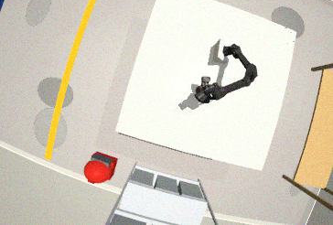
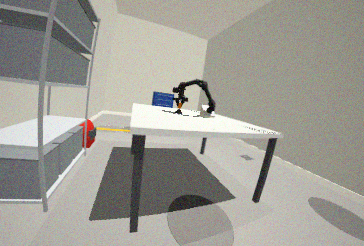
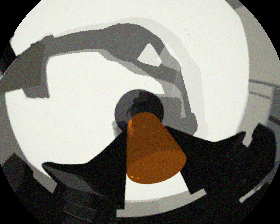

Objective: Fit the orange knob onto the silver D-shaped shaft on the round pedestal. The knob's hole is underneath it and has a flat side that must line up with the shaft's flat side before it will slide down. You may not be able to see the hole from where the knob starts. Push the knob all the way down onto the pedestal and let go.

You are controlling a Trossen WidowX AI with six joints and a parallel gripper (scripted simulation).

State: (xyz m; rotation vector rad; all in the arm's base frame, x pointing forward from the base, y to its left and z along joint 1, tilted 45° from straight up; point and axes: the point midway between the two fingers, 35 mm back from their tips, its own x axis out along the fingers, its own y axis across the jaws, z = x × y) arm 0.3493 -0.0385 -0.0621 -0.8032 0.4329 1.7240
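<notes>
Now: gripper tip 40 mm above the dark round pedestal. From my gripper tip the other things lie so: orange knob (30 mm above).
</notes>
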